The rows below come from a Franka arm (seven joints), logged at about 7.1 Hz.
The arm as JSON. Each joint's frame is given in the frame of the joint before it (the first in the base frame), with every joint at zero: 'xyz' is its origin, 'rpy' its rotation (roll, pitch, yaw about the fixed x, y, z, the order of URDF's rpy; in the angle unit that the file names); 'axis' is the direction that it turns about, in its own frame. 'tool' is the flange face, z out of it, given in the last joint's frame.
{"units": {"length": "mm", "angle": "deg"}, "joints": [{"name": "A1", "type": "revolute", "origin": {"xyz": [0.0, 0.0, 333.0], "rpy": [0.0, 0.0, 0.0]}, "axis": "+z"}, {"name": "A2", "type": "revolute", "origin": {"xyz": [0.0, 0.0, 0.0], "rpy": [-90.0, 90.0, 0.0]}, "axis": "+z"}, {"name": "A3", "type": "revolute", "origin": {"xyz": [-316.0, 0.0, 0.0], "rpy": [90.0, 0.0, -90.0]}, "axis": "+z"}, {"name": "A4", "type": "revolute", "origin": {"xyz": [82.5, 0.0, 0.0], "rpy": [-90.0, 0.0, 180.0]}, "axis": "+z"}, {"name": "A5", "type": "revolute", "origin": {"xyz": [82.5, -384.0, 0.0], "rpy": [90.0, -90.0, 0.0]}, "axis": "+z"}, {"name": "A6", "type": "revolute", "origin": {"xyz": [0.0, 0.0, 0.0], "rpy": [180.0, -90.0, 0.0]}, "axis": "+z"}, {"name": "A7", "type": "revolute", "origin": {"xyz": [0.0, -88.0, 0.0], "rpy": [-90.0, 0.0, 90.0]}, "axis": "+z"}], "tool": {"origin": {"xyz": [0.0, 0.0, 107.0], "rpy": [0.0, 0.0, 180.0]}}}
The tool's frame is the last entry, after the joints.
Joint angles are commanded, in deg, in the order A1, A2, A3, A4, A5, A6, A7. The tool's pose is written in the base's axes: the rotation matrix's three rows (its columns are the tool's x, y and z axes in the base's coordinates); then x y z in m. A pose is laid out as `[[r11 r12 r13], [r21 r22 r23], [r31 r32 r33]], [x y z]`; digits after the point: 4 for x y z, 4 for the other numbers.
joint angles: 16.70, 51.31, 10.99, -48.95, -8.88, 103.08, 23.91
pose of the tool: [[0.9982 0.0218 0.0559], [0.0206 -0.9995 0.0224], [0.0564 -0.0212 -0.9982]], [0.7262 0.2952 0.3820]
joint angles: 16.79, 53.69, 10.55, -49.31, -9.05, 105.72, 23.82
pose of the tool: [[0.9982 0.0220 0.0552], [0.0209 -0.9996 0.0190], [0.0556 -0.0178 -0.9983]], [0.7320 0.2955 0.3503]
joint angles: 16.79, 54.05, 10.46, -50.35, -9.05, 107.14, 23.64
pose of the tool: [[0.9981 0.0270 0.0554], [0.0259 -0.9995 0.0195], [0.0559 -0.0181 -0.9983]], [0.7323 0.2964 0.3389]
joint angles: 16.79, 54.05, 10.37, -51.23, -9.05, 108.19, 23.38
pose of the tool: [[0.9978 0.0330 0.0583], [0.0319 -0.9993 0.0203], [0.0590 -0.0184 -0.9981]], [0.7322 0.2968 0.3331]
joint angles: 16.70, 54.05, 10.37, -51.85, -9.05, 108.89, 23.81
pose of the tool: [[0.9979 0.0256 0.0595], [0.0244 -0.9995 0.0213], [0.0600 -0.0198 -0.9980]], [0.7323 0.2964 0.3290]
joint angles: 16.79, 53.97, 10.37, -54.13, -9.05, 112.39, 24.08
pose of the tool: [[0.9964 0.0291 0.0795], [0.0266 -0.9991 0.0332], [0.0804 -0.0309 -0.9963]], [0.7315 0.3008 0.3168]
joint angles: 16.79, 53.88, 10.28, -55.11, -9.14, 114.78, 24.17
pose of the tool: [[0.9941 0.0307 0.1038], [0.0264 -0.9987 0.0427], [0.1050 -0.0398 -0.9937]], [0.7328 0.3020 0.3138]
